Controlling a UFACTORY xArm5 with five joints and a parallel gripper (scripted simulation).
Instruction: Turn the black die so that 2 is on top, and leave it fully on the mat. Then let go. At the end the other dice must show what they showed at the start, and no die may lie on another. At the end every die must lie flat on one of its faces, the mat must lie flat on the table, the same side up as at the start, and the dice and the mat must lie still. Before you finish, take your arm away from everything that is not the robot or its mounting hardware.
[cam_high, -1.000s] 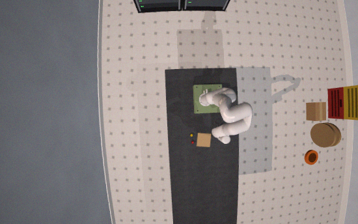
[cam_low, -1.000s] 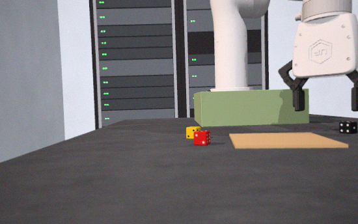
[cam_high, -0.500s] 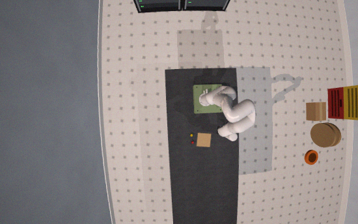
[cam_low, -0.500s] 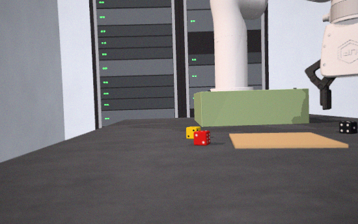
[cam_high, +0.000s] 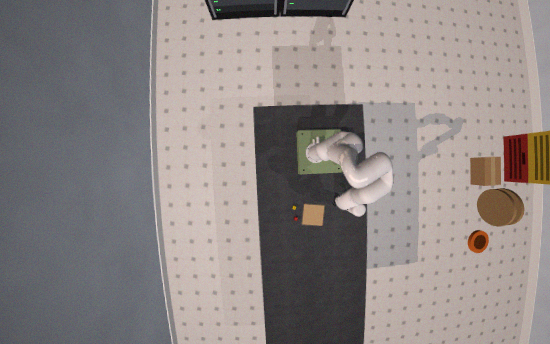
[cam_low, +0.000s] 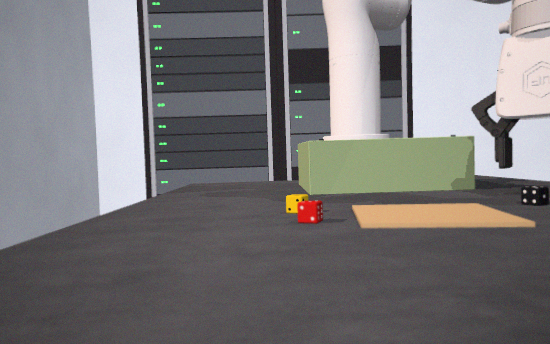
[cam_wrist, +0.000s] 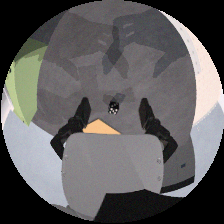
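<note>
Right now the black die is 30 mm ahead of my hand, 30 mm to the right of it and 40 mm below it. Also, from my hand: tan mat: 90 mm ahead, 180 mm to the right, 50 mm below; red die: 100 mm ahead, 300 mm to the right, 40 mm below; yellow die: 30 mm ahead, 310 mm to the right, 40 mm below.
</note>
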